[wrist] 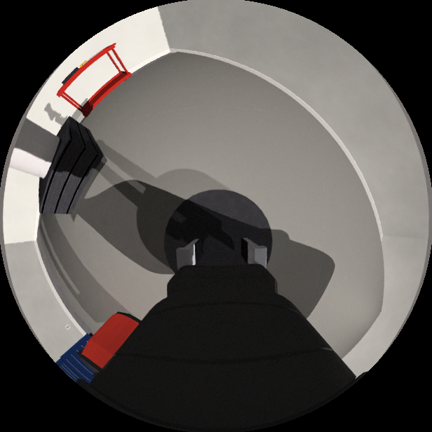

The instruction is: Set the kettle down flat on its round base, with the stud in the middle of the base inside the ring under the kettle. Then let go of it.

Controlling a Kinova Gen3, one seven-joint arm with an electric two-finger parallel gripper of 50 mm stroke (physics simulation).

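Observation:
My gripper (220, 246) is open, with its two grey fingers wide apart at the lower middle of the wrist view and nothing held between them. Beyond and around the fingers is a dark round surface (237, 207), partly covered by darker shadow. The front part of this surface is hidden behind the black gripper body. I cannot make out the kettle, its base with the stud or the ring in the wrist view; the shaded area by the fingers is too dark to tell shapes apart.
A black ribbed block (62, 192) stands at the left, with a pale rounded part (31, 162) beside it. A red frame (95, 62) is at the upper left. A red box (111, 339) and a blue slatted thing (75, 361) are at the lower left. Pale walls surround the grey floor (280, 150).

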